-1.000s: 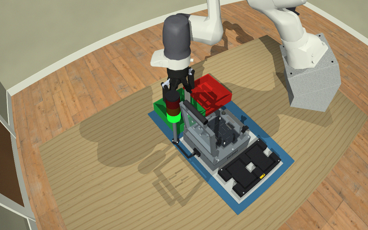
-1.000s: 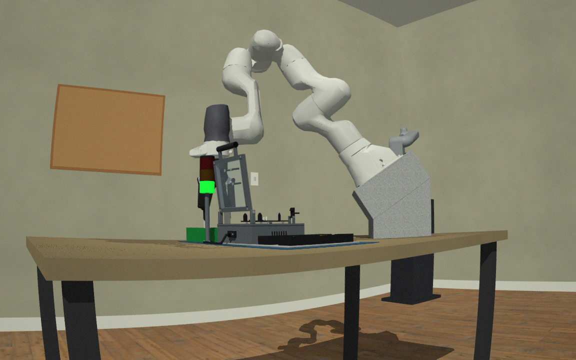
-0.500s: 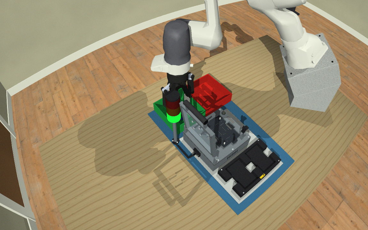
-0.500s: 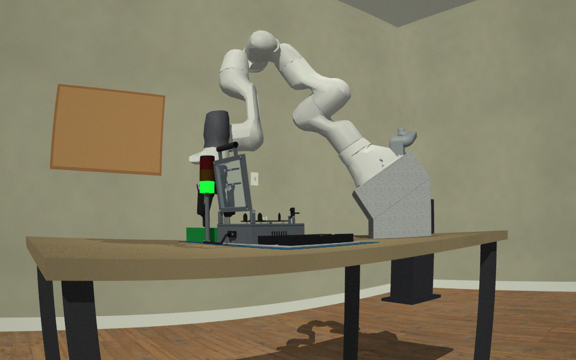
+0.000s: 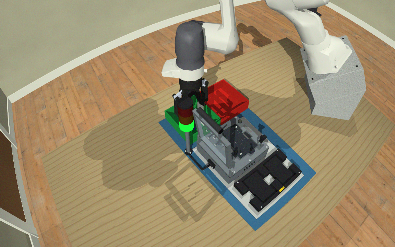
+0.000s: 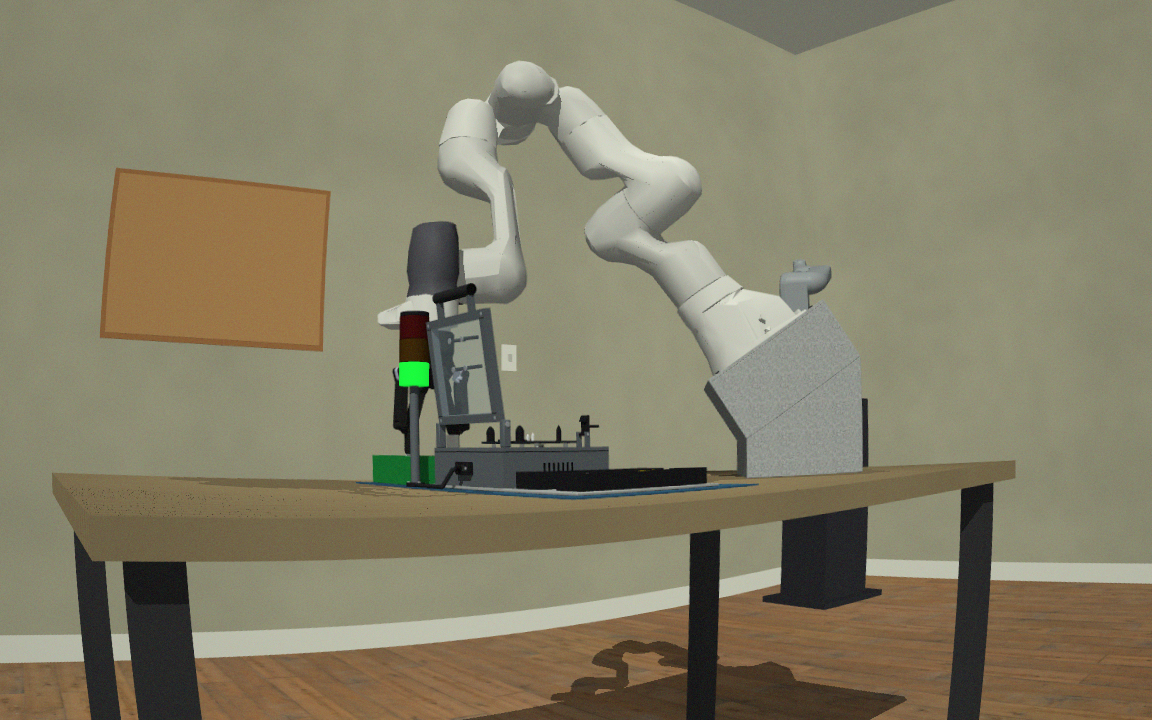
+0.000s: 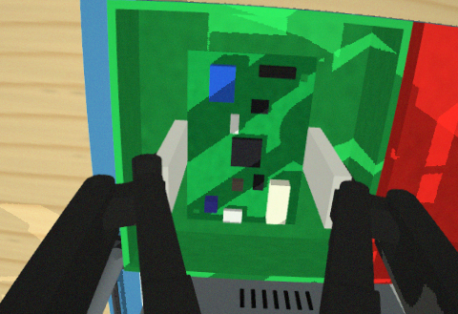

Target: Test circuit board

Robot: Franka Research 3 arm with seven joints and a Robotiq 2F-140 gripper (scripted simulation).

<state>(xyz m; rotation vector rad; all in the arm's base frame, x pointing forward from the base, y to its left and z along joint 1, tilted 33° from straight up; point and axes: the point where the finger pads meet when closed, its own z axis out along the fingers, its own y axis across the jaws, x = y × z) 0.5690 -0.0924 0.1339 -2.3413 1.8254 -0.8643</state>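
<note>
My gripper is now 30 mm above the green bin. Round my hand: red bin 150 mm behind, 30 mm below, 20 mm to the right; then green circuit board 20 mm below; then tester plate 200 mm to the left, 70 mm behind, 30 mm above.
</note>
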